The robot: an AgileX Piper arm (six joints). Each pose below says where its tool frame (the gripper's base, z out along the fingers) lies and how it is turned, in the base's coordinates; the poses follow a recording.
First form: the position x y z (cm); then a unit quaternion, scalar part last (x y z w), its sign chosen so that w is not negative.
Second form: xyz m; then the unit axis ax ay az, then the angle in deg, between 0 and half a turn. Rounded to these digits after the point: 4 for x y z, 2 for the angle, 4 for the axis.
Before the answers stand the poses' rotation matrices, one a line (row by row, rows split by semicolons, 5 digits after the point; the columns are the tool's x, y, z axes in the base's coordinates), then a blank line. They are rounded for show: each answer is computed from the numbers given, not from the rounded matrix.
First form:
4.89, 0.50, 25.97, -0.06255, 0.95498, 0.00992, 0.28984
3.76, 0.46, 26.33, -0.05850, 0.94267, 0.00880, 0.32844
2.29, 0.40, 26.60, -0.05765, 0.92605, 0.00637, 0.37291
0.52, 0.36, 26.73, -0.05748, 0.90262, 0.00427, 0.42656
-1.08, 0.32, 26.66, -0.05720, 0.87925, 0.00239, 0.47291
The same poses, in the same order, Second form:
-0.82416 -0.12522 0.55234; -0.11372 0.99198 0.05521; -0.55482 -0.01731 -0.83179
-0.77741 -0.11607 0.61819; -0.10451 0.99300 0.05502; -0.62025 -0.02184 -0.78410
-0.71523 -0.11153 0.68994; -0.10202 0.99327 0.05479; -0.69140 -0.03120 -0.72179
-0.62948 -0.10741 0.76955; -0.10012 0.99336 0.05675; -0.77054 -0.04133 -0.63606
-0.54617 -0.10285 0.83134; -0.09833 0.99344 0.05830; -0.83188 -0.04990 -0.55270

0.0489, 0.0050, 0.2597, -0.0654, 0.9978, 0.0104, 146.30
0.0376, 0.0046, 0.2633, -0.0619, 0.9980, 0.0093, 141.65
0.0229, 0.0040, 0.2660, -0.0621, 0.9980, 0.0069, 136.21
0.0052, 0.0036, 0.2673, -0.0636, 0.9980, 0.0047, 129.50
-0.0108, 0.0032, 0.2666, -0.0649, 0.9979, 0.0027, 123.55

